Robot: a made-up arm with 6 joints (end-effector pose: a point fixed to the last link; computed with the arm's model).
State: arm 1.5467 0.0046 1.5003 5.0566 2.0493 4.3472
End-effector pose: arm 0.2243 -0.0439 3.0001 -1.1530 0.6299 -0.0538
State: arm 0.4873 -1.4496 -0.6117 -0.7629 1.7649 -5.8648
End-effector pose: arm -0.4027 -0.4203 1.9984 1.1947 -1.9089 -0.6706
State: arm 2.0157 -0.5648 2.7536 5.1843 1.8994 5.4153
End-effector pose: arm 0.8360 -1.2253 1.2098 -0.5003 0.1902 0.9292
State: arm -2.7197 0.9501 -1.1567 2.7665 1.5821 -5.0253
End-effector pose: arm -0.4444 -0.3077 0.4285 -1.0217 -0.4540 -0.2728
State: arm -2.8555 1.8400 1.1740 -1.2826 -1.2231 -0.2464
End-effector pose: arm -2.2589 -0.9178 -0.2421 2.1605 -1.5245 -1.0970
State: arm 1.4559 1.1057 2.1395 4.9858 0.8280 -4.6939
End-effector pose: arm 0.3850 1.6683 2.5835 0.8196 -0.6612 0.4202
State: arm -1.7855 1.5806 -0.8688 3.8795 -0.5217 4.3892
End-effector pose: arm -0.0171 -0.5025 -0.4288 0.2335 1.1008 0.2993
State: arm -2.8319 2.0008 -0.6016 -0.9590 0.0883 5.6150
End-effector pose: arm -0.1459 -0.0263 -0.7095 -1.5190 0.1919 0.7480
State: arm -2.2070 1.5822 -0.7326 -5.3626 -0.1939 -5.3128
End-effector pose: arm -0.3542 -0.4100 -0.4722 0.8071 1.2025 0.4488
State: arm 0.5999 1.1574 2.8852 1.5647 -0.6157 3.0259
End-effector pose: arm 0.7731 0.3402 2.5604 2.2821 -1.2265 1.3649
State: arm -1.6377 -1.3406 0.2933 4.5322 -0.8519 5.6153
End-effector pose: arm 0.2875 1.3054 2.3450 0.6190 -0.6387 0.3624
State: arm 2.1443 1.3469 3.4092 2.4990 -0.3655 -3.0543
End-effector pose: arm -0.1682 0.3668 2.1179 -2.7514 0.8087 -1.2276
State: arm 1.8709 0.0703 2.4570 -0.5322 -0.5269 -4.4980
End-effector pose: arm 0.1815 -0.8193 2.8087 0.6981 -1.7641 0.1167
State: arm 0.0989 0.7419 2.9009 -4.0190 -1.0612 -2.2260
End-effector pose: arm -0.0360 -0.1855 2.4930 1.1145 -2.5784 -0.5623
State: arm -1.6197 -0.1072 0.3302 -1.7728 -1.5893 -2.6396
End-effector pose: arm 0.2148 -1.0133 2.6711 -2.5074 -0.1390 -0.1979
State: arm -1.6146 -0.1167 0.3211 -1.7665 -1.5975 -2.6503
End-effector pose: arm 0.2208 -0.9995 2.6678 -2.4978 -0.1482 -0.1811
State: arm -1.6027 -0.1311 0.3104 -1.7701 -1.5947 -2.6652
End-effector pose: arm 0.2331 -0.9773 2.6703 -2.4847 -0.1648 -0.1800
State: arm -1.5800 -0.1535 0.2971 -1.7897 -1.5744 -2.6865
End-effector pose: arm 0.2545 -0.9411 2.6821 -2.4658 -0.1941 -0.2037
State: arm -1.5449 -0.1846 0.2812 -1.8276 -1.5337 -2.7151
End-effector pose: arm 0.2837 -0.8888 2.7038 -2.4366 -0.2393 -0.2551
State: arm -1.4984 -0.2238 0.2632 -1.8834 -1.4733 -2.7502
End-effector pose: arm 0.3155 -0.8202 2.7339 -2.3918 -0.3013 -0.3313
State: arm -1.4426 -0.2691 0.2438 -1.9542 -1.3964 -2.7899
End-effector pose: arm 0.3435 -0.7384 2.7690 -2.3255 -0.3791 -0.4244
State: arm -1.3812 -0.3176 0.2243 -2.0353 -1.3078 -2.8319
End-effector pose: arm 0.3616 -0.6495 2.8051 -2.2351 -0.4674 -0.5232
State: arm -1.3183 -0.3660 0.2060 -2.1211 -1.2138 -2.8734
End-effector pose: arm 0.3671 -0.5611 2.8384 -2.1230 -0.5587 -0.6157
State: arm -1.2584 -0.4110 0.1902 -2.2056 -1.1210 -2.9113
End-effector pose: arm 0.3607 -0.4809 2.8661 -1.9985 -0.6441 -0.6934
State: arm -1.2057 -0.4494 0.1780 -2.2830 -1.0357 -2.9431
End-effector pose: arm 0.3466 -0.4150 2.8872 -1.8746 -0.7159 -0.7528
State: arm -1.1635 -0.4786 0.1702 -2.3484 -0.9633 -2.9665
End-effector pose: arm 0.3302 -0.3671 2.9024 -1.7651 -0.7695 -0.7952
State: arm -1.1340 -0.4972 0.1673 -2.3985 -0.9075 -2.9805
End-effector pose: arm 0.3162 -0.3376 2.9132 -1.6813 -0.8038 -0.8249
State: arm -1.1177 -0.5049 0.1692 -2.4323 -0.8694 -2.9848
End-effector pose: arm 0.3076 -0.3252 2.9215 -1.6284 -0.8202 -0.8471
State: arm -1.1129 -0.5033 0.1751 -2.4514 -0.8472 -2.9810
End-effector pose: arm 0.3044 -0.3267 2.9284 -1.6047 -0.8224 -0.8652
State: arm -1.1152 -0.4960 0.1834 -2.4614 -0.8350 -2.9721
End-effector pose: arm 0.3048 -0.3365 2.9346 -1.5997 -0.8161 -0.8817
